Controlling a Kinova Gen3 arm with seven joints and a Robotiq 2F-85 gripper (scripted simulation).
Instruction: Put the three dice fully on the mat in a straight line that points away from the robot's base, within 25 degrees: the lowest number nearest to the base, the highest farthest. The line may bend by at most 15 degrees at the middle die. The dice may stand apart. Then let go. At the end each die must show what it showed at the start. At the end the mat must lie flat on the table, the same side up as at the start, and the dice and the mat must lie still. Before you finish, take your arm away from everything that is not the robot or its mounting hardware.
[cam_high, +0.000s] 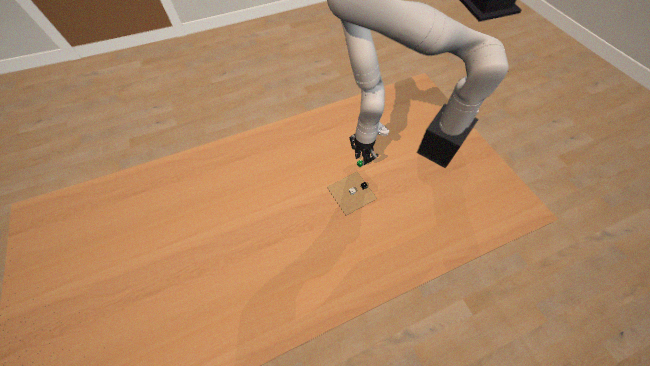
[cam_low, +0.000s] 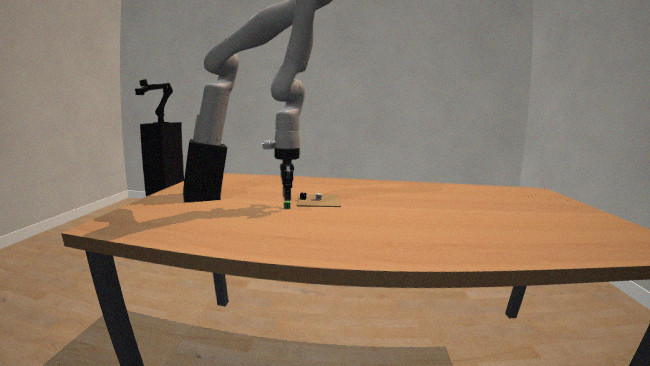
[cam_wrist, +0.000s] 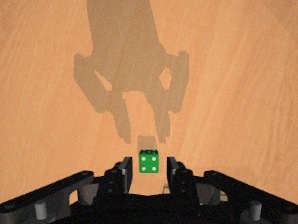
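The green die lies 40 mm below my hand. Round my hand: white die (110 mm to the left, 70 mm ahead, 30 mm below); then black die (100 mm to the left, 30 mm below, 20 mm ahead); then tan mat (110 mm to the left, 80 mm ahead, 50 mm below).
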